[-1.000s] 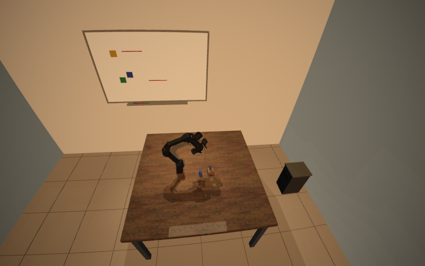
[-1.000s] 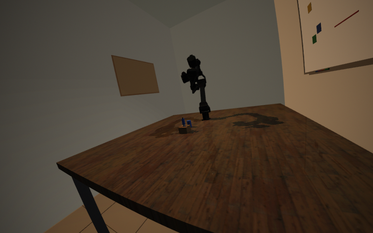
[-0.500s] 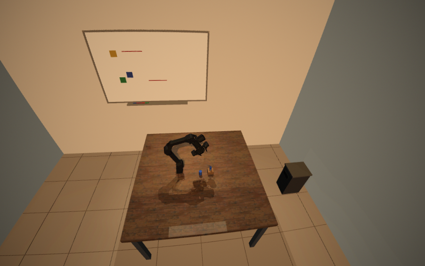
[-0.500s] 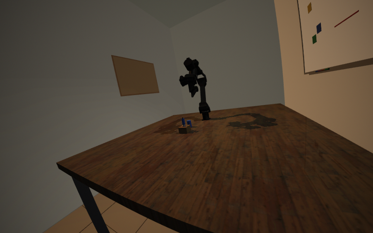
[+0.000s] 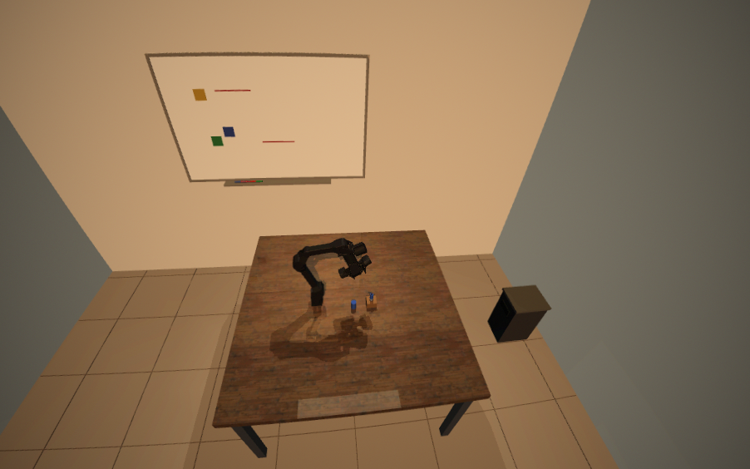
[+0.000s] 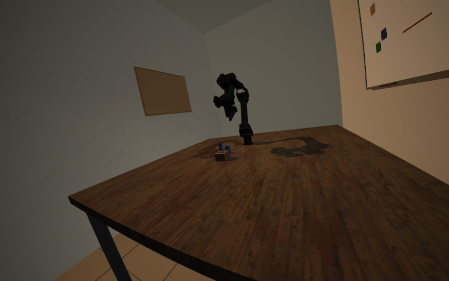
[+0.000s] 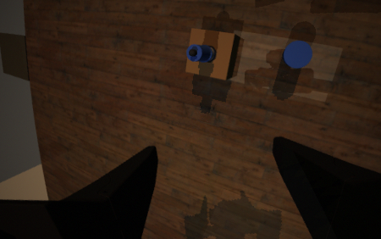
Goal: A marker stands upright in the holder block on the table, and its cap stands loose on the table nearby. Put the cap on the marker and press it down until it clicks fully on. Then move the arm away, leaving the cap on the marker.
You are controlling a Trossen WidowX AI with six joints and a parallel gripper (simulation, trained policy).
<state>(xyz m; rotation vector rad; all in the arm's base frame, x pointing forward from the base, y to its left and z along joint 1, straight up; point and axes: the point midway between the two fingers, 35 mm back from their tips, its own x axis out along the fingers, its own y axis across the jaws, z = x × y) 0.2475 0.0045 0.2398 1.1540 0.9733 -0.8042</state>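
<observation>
Right now my gripper tip is 40 mm past the blue cap, 60 mm to the left of it and 180 mm above it. The rest, counted from my gripper tip: tan holder block 70 mm ahead, 40 mm to the right, 190 mm below.
</observation>
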